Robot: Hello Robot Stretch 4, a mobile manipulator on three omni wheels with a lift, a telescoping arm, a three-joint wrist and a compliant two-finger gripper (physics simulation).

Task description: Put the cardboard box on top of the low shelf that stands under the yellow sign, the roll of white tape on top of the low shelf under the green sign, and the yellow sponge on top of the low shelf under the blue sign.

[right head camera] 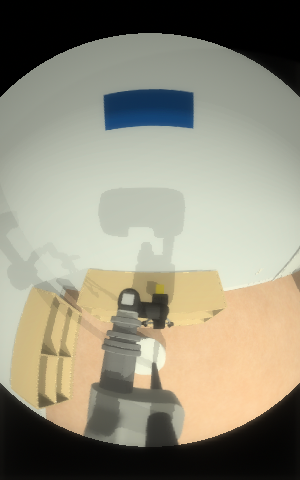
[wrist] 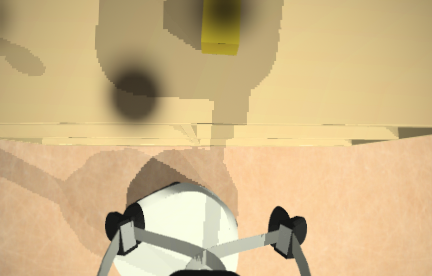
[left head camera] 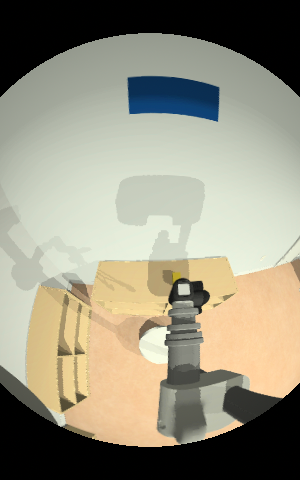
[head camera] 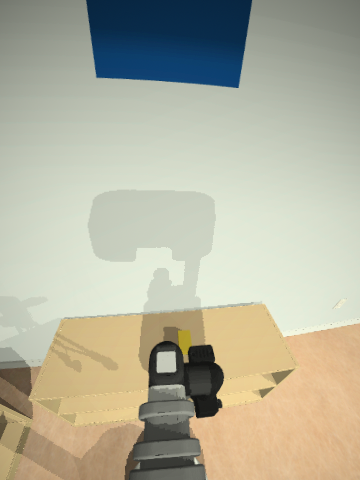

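Where they show: gripper, between the fingertips: [wrist: 206, 221] [head camera: 194, 408]; robot's base, origin of its link: [right head camera: 144, 354] [wrist: 181, 236] [left head camera: 159, 343].
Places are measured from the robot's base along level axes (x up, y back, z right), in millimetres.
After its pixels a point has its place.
The yellow sponge [head camera: 184, 341] {z 90, x 628, y -520 mm} [left head camera: 176, 276] {z 93, x 627, y -536 mm} [right head camera: 159, 289] {z 92, x 627, y -529 mm} [wrist: 220, 30] {z 92, x 627, y -500 mm} lies on top of the low shelf [head camera: 240, 340] {z 391, x 582, y -529 mm} [left head camera: 120, 280] {z -346, x 582, y -506 mm} [right head camera: 200, 290] {z 429, x 583, y -545 mm} [wrist: 340, 75] {z 316, x 582, y -455 mm} under the blue sign [head camera: 170, 50] {z 11, x 1688, y -746 mm} [left head camera: 173, 97] {z 4, x 1705, y -746 mm} [right head camera: 149, 110] {z 20, x 1699, y -747 mm}. My gripper [wrist: 206, 221] {z 87, x 791, y -230 mm} is open with no object between its fingertips; in the wrist view it is over the floor in front of that shelf, apart from the sponge. In the head view the wrist hides the fingers. The cardboard box, the white tape and the yellow and green signs do not show.
A second low shelf unit [left head camera: 42, 340] {z -953, x 583, y 177 mm} [right head camera: 30, 340] {z -925, x 582, y 193 mm} stands at the left, at an angle to the first. My white round base [left head camera: 154, 345] {z -53, x 187, y 9 mm} [right head camera: 152, 356] {z 81, x 187, y -2 mm} [wrist: 175, 220] {z -8, x 187, y -99 mm} is on the floor before the blue-sign shelf. A pale wall [head camera: 290, 175] {z 498, x 1365, y -783 mm} rises behind that shelf.
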